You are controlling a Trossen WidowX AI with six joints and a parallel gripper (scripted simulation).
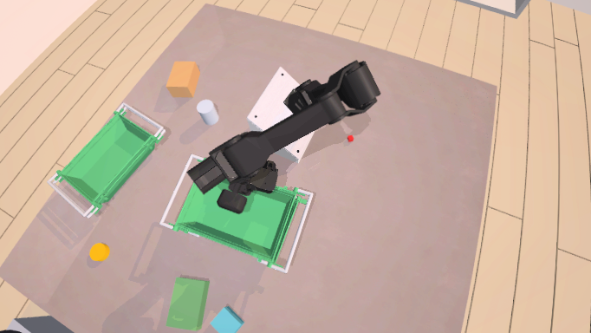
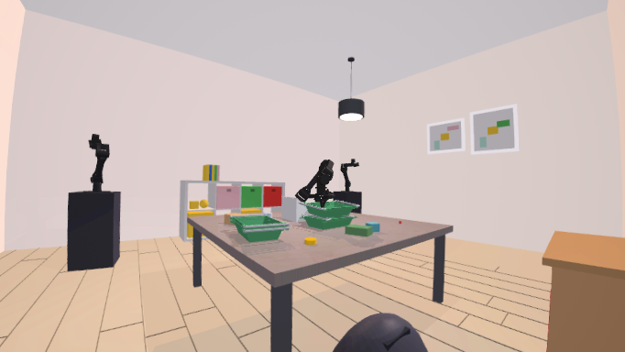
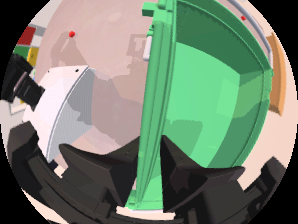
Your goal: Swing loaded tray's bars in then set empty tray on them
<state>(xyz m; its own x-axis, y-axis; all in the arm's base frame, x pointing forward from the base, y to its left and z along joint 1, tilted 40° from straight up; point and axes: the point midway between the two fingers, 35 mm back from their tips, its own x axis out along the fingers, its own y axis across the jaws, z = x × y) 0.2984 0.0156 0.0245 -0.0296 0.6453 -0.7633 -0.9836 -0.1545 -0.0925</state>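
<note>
My gripper tip is now 7 cm short of the green tray, 1 cm to the right of it and 3 cm below it. The rest, counted from my gripper tip: grey cylinder (17 cm behind, 29 cm to the right, 6 cm below); blue cube (32 cm ahead, 12 cm to the left, 7 cm below); green block (34 cm ahead, 1 cm to the left, 7 cm below).
</note>
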